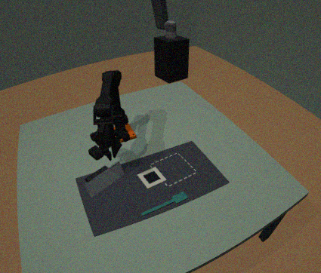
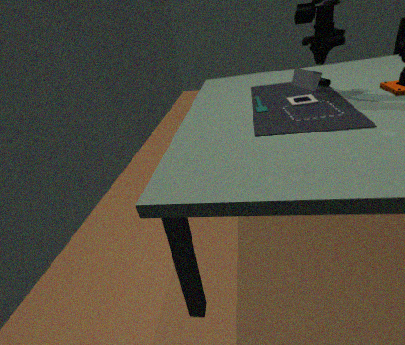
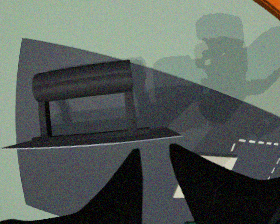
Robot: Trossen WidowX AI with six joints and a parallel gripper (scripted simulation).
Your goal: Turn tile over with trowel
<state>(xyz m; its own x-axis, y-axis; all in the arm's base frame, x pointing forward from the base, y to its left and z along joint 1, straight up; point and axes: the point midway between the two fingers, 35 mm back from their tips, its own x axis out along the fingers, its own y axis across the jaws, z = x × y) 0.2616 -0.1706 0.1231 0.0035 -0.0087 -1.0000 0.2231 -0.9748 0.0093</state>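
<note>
The white tile lies 130 mm to the left of my gripper tip, 110 mm ahead of it and 100 mm below it. From my gripper tip the other things lie so: dark mat: 130 mm ahead, 120 mm below, 110 mm to the left; then teal trowel: 270 mm ahead, 110 mm to the left, 100 mm below.
</note>
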